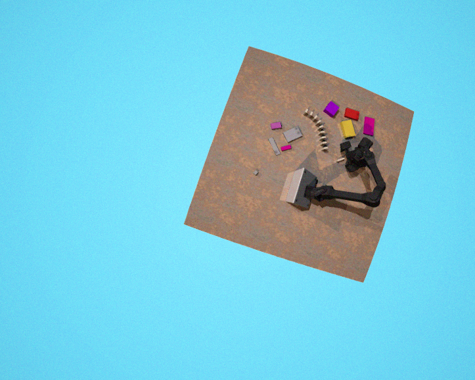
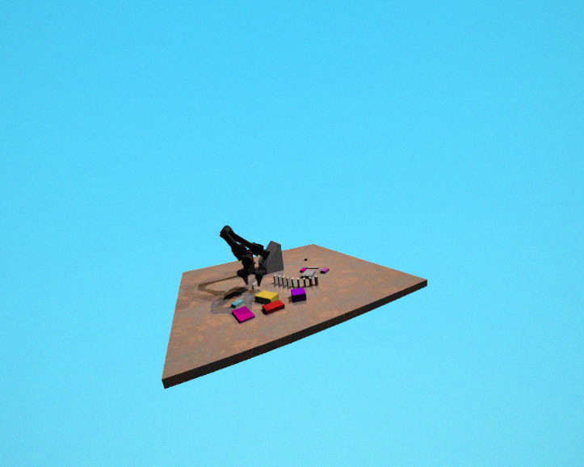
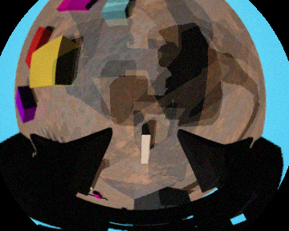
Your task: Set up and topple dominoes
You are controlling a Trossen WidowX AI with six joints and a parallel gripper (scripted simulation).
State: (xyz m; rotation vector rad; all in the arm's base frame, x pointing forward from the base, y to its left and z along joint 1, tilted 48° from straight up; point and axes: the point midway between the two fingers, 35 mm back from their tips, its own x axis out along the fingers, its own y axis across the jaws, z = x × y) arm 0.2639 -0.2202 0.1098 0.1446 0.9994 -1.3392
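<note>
Right now the cyan block is 150 mm ahead of my gripper tip, 140 mm to the right of it and 10 mm below it. Round my gripper tip: red block (320 mm ahead, 20 mm to the right, 10 mm below); then yellow block (200 mm ahead); then grey block (370 mm to the left, 80 mm ahead, 10 mm below).
</note>
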